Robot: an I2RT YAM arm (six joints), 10 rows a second.
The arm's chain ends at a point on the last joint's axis. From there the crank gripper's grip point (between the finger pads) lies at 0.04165 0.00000 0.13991 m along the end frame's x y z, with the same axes.
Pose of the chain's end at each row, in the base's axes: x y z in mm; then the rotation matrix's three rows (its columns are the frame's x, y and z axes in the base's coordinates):
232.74 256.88 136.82; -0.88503 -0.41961 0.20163; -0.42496 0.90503 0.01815; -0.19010 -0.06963 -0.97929
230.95 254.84 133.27; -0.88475 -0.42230 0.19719; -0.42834 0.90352 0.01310; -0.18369 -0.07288 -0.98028
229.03 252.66 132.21; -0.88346 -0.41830 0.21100; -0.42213 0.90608 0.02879; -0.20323 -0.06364 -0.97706
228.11 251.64 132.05; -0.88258 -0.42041 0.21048; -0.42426 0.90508 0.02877; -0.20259 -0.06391 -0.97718
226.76 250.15 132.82; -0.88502 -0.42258 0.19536; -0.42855 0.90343 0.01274; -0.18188 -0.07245 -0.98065
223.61 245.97 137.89; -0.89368 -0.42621 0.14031; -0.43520 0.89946 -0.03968; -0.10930 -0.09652 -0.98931
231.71 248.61 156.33; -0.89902 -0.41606 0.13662; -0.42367 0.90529 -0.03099; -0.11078 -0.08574 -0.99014
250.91 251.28 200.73; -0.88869 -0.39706 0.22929; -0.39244 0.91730 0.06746; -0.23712 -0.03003 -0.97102
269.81 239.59 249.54; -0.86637 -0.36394 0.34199; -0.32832 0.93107 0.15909; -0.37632 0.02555 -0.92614
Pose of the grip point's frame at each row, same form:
224.09 241.72 -8.11; -0.88503 -0.41961 0.20163; -0.42496 0.90503 0.01815; -0.19010 -0.06963 -0.97929
221.69 238.83 -11.53; -0.88475 -0.42230 0.19719; -0.42834 0.90352 0.01310; -0.18369 -0.07288 -0.98028
221.75 239.11 -12.95; -0.88346 -0.41830 0.21100; -0.42213 0.90608 0.02879; -0.20323 -0.06364 -0.97706
220.80 237.99 -13.11; -0.88258 -0.42041 0.21048; -0.42426 0.90508 0.02877; -0.20259 -0.06391 -0.97718
217.23 234.08 -11.96; -0.88502 -0.42258 0.19536; -0.42855 0.90343 0.01274; -0.18188 -0.07245 -0.98065
206.02 222.29 -5.08; -0.89368 -0.42621 0.14031; -0.43520 0.89946 -0.03968; -0.10930 -0.09652 -0.98931
213.38 226.63 13.19; -0.89902 -0.41606 0.13662; -0.42367 0.90529 -0.03099; -0.11078 -0.08574 -0.99014
245.98 244.37 55.00; -0.88869 -0.39706 0.22929; -0.39244 0.91730 0.06746; -0.23712 -0.03003 -0.97102
281.57 248.17 104.29; -0.86637 -0.36394 0.34199; -0.32832 0.93107 0.15909; -0.37632 0.02555 -0.92614

